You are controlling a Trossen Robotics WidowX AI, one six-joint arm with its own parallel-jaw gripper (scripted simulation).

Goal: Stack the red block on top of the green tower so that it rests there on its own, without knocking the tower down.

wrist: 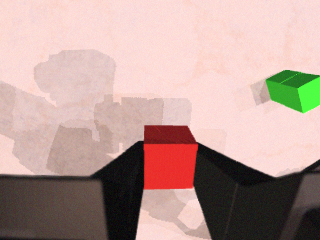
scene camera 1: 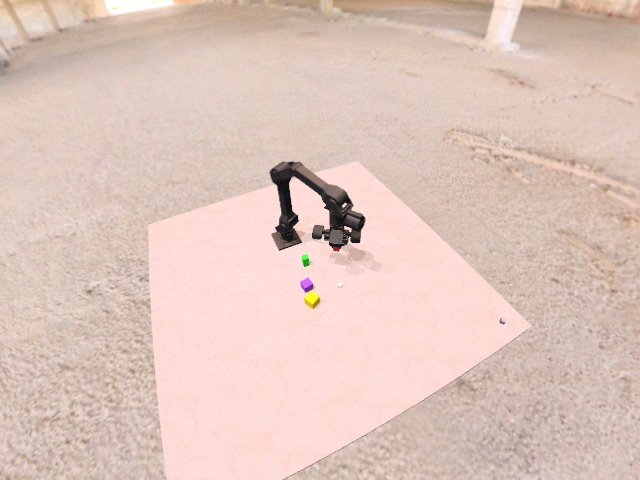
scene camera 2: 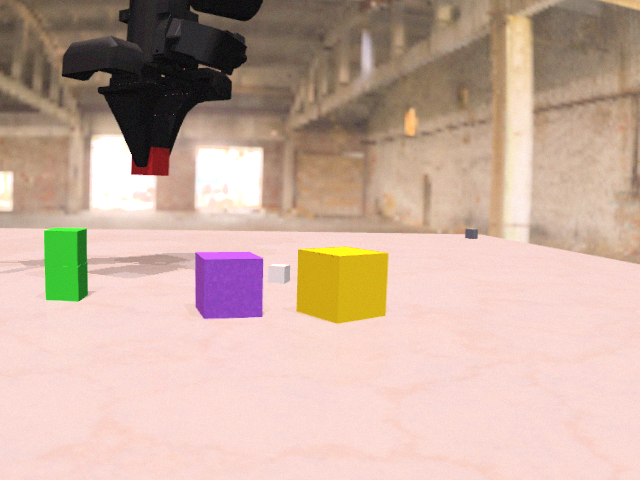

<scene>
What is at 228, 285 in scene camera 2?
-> A purple cube.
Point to a red block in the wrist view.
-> At 170, 153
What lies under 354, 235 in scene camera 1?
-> My gripper.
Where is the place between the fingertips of my gripper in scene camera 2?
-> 151, 167
</scene>
